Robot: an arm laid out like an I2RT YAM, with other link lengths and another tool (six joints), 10 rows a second.
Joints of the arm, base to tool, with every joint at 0 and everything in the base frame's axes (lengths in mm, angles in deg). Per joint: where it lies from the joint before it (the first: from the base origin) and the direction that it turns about. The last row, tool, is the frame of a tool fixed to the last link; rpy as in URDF.
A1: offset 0 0 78.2 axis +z
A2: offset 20 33.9 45.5 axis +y
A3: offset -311.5 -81.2 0 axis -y
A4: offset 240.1 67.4 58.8 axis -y
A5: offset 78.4 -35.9 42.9 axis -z
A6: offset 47.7 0 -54.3 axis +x
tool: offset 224 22 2 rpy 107.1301 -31.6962 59.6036
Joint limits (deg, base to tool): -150..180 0..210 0..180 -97..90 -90..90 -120..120
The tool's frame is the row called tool.
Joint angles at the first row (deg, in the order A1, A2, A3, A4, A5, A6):
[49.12, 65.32, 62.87, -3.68, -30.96, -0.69]
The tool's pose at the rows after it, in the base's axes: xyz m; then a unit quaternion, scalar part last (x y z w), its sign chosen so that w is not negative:
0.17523 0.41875 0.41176 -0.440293 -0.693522 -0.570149 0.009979
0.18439 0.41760 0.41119 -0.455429 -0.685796 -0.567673 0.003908
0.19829 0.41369 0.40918 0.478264 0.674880 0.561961 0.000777
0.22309 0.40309 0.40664 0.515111 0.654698 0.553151 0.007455
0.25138 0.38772 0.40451 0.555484 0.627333 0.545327 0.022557
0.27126 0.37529 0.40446 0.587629 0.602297 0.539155 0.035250
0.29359 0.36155 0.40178 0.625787 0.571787 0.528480 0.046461
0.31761 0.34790 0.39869 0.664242 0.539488 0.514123 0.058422
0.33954 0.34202 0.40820 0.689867 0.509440 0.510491 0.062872
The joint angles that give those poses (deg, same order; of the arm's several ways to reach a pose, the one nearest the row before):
[49.28, 65.34, 62.59, -3.46, -30.33, -0.51]
[49.25, 65.34, 62.57, -3.49, -28.43, 0.27]
[48.49, 65.34, 62.41, -3.60, -26.65, 1.72]
[46.22, 65.28, 62.17, -3.79, -24.78, 4.08]
[43.99, 64.86, 61.87, -4.19, -21.61, 6.17]
[43.16, 64.38, 61.87, -4.80, -17.91, 8.03]
[42.57, 64.23, 61.89, -5.50, -13.37, 10.63]
[42.11, 64.86, 62.85, -6.85, -8.51, 13.30]
[41.87, 66.74, 65.56, -7.44, -4.93, 15.79]

